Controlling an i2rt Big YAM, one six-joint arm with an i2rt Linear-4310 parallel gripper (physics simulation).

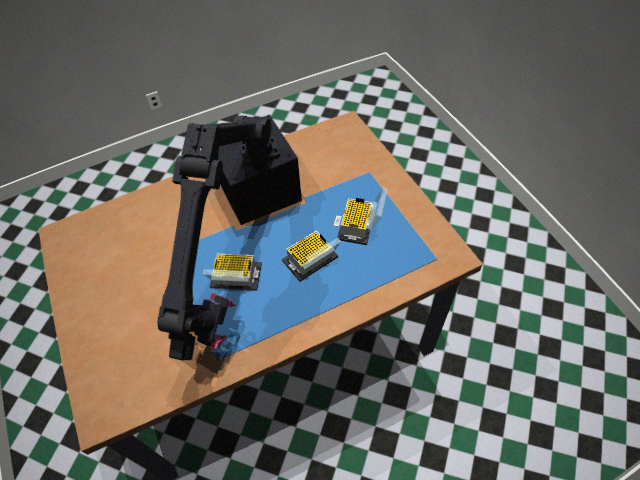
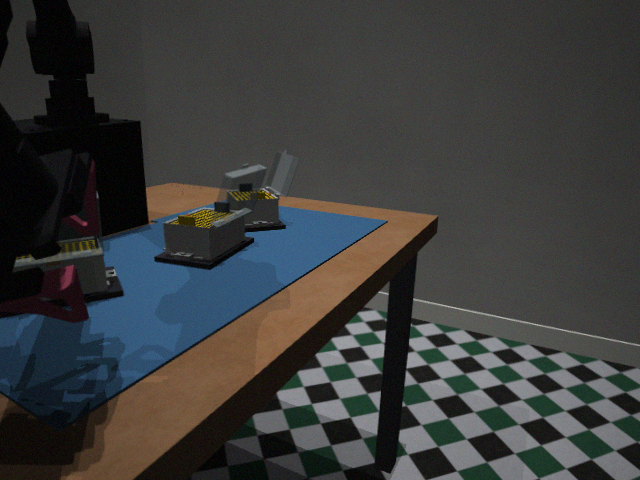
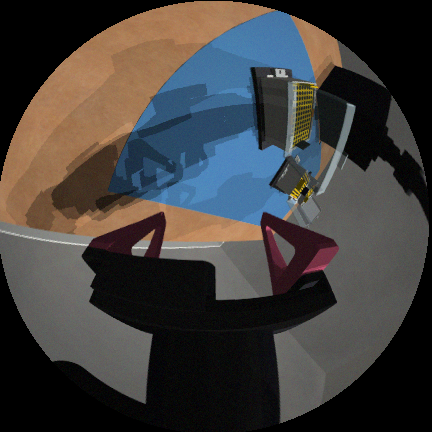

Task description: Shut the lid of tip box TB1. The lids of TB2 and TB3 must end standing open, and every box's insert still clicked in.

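Where they show: gripper, fingertip midpoint: (image 1: 229,320) (image 2: 87,274) (image 3: 212,216); arm's base, link origin: (image 1: 260,152) (image 2: 72,122) (image 3: 378,142).
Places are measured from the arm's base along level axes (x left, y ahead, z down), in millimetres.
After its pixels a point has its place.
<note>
Tip box TB1 (image 1: 233,264) (image 2: 93,273) @[x -151, y 364, z 180 mm] (image 3: 274,112) @[x -196, y 347, z 184 mm] is the left box, with a yellow insert inside. Its clear lid (image 1: 227,273) @[x -196, y 390, z 71 mm] (image 3: 344,135) @[x -232, y 373, z 70 mm] stands open, hinged on the side facing the table's front. Middle box TB3 (image 1: 309,249) (image 2: 188,240) @[x 15, y 343, z 178 mm] has its lid (image 2: 245,178) @[x 83, y 407, z 80 mm] open. Right box TB2 (image 1: 356,214) (image 2: 266,210) @[x 247, y 292, z 177 mm] also has its lid (image 1: 379,204) @[x 320, y 284, z 69 mm] (image 2: 283,173) @[x 328, y 266, z 112 mm] open. The inserts look level; whether they are clicked in cannot be told. My gripper (image 1: 227,322) @[x -223, y 518, z 120 mm] (image 2: 85,258) @[x -223, y 518, z 120 mm] (image 3: 212,216) @[x -223, y 518, z 120 mm] is open and empty, above the mat in front of TB1, apart from it.
The boxes stand on a blue mat (image 1: 361,279) @[x 205, y 448, z 214 mm] (image 2: 330,227) @[x 337, y 389, z 214 mm] on a wooden table (image 1: 103,310) @[x -626, y 306, z 217 mm] (image 2: 217,356) @[x -136, y 591, z 217 mm]. The black pedestal (image 1: 266,186) @[x -7, y 86, z 76 mm] (image 2: 121,175) @[x 54, y 75, z 104 mm] stands behind the mat. The arm (image 1: 186,237) @[x -253, y 466, z -230 mm] reaches forward past TB1's left side.
</note>
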